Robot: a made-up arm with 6 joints.
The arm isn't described. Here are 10 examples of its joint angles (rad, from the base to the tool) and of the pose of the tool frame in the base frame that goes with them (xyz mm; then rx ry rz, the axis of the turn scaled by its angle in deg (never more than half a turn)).
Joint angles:
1: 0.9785 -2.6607 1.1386 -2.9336 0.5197 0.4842
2: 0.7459 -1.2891 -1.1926 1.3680 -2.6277 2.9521
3: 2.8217 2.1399 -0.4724 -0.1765 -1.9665 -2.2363
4: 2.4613 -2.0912 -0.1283 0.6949 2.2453 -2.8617
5: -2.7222 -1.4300 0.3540 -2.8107 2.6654 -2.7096
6: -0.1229 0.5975 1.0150 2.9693 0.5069 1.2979
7: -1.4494 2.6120 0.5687 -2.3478 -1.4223 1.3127
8: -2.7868 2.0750 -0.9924 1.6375 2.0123 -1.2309
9: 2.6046 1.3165 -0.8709 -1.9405 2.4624 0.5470
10: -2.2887 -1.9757 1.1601 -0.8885 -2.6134 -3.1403
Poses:
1: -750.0 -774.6 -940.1 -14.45 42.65 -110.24
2: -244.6 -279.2 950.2 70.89 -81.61 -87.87
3: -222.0 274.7 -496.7 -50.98 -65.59 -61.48
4: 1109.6 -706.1 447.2 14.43 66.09 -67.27
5: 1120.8 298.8 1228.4 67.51 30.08 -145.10
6: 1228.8 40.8 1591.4 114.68 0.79 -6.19
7: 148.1 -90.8 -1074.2 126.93 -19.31 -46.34
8: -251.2 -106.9 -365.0 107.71 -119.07 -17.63
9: -462.0 193.5 214.3 -34.60 -83.17 27.44
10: 1005.3 1337.1 128.8 67.73 -109.10 -41.10
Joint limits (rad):
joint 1: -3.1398..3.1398
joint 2: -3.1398..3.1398
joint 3: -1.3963..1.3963
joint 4: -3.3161..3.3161
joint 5: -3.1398..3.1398
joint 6: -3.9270..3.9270
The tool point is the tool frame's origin. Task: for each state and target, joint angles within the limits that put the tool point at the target. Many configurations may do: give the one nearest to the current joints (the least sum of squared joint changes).
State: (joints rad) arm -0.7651 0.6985 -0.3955 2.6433 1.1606 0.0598
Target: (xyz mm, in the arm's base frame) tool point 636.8 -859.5 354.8
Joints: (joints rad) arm -1.0920 0.9516 -0.4894 2.6308 1.1606 0.0598
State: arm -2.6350 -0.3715 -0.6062 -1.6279 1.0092 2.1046
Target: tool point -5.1 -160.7 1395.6
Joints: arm -2.2922 -0.5629 -0.1960 -2.1262 1.0092 2.1046
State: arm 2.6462 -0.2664 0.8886 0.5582 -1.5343 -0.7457
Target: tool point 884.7 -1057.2 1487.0
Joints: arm 2.1547 -1.0043 1.1324 0.6425 -1.5343 -0.7457
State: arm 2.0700 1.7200 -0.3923 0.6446 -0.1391 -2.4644
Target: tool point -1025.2 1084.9 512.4
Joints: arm 2.4195 1.0488 0.2036 0.7898 -0.1391 -2.4644
